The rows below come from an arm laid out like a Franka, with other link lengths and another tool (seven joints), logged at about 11 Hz.
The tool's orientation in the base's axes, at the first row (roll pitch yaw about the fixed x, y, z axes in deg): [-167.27, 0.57, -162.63]
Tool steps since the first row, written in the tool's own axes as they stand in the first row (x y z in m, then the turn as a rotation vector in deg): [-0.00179, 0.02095, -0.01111, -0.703, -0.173, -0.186]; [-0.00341, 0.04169, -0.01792, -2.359, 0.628, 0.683]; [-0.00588, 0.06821, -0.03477, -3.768, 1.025, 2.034]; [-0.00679, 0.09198, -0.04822, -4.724, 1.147, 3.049]
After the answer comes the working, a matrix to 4 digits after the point.
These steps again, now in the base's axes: [-0.00518, 0.02236, 0.00624, 0.707, 0.087, 0.227]; [-0.01014, 0.04357, 0.00833, 2.121, 1.148, -0.781]; [-0.01672, 0.07251, 0.01894, 3.452, 1.658, -2.172]; [-0.02373, 0.09772, 0.02683, 4.406, 1.846, -3.180]
The tool's axes in the first row as the columns of a matrix, in the base's axes (rounded; the answer above uses it unrounded):
[-0.9543, -0.2891, 0.0750]
[-0.2985, 0.9316, -0.2074]
[-0.0099, -0.2203, -0.9754]

